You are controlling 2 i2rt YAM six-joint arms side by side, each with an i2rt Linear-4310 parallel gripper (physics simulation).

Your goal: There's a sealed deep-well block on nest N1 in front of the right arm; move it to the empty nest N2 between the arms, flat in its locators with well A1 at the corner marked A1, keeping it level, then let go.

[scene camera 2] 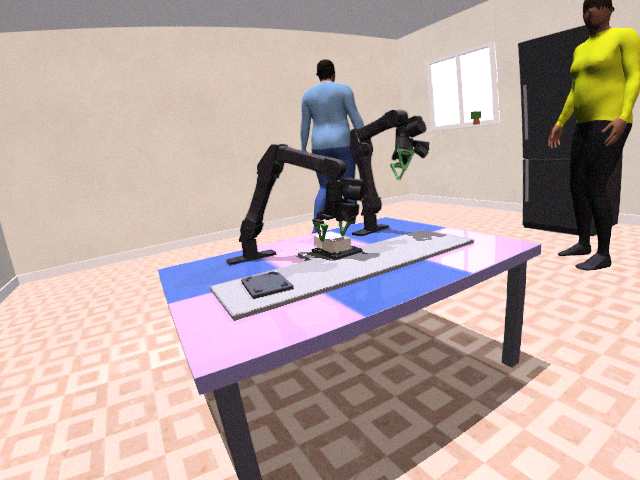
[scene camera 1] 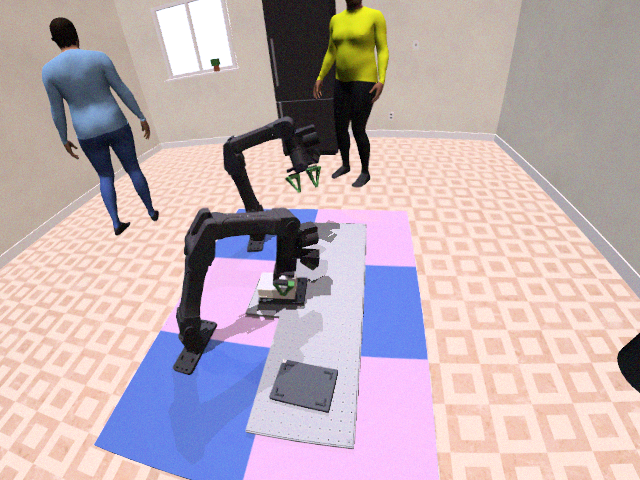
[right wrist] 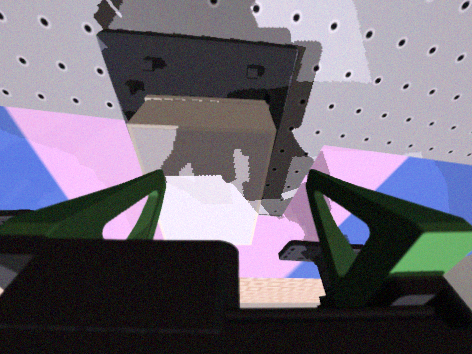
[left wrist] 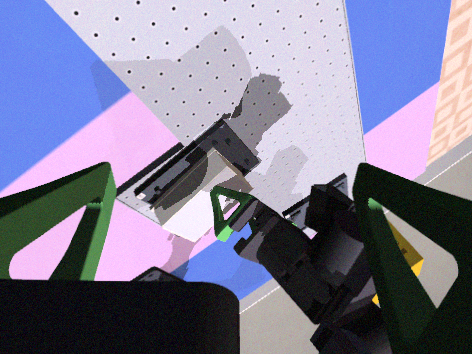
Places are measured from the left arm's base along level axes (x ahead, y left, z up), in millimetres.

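Where they show: left gripper, fingertip midpoint: [scene camera 2: 401,175] [scene camera 1: 308,190] [left wrist: 234,176]; right gripper, fingertip midpoint: [scene camera 2: 332,238] [scene camera 1: 284,285] [right wrist: 235,177] [left wrist: 231,200]; left arm's base at its link origin: [scene camera 2: 371,230] [scene camera 1: 257,237]; right arm's base at its link origin: [scene camera 2: 251,258] [scene camera 1: 196,346].
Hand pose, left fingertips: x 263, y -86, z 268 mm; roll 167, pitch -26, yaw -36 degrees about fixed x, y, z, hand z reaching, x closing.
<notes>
Each offset is from my left fingertips to the top centre of the thing. Level surfaces: height alone.
The pale sealed block @(dz -191, dx -131, dy -275 mm) [scene camera 1: 266,290] [scene camera 2: 333,244] [left wrist: 189,216] [right wrist: 210,150] rests on nest N2 @(dz -233, dx -116, dy -271 mm) [scene camera 1: 302,290] [left wrist: 241,145] [right wrist: 200,62] between the arms. It sits off-centre, towards the arm bases; bare dark plate with small locators shows on its far side. Whether it lies flat, and which corner is A1, I cannot tell. My right gripper [scene camera 1: 283,288] [scene camera 2: 333,231] [right wrist: 235,177] is open just over the block, fingers apart above its sides. My left gripper [scene camera 1: 307,188] [scene camera 2: 402,166] [left wrist: 234,176] is open and empty, high at the right in scene camera 2. Nest N1 @(dz -237, dx -41, dy -630 mm) [scene camera 1: 303,385] [scene camera 2: 266,284] is empty.
Both nests stand at the perforated grey board @(dz -255 mm) [scene camera 1: 343,310] [scene camera 2: 392,259] on the blue and pink table [scene camera 2: 330,338]. The right arm [scene camera 1: 199,258] [scene camera 2: 263,191] reaches over N2. Two people, in blue [scene camera 1: 87,93] [scene camera 2: 328,113] and yellow [scene camera 1: 356,46] [scene camera 2: 604,82], stand beyond the table.
</notes>
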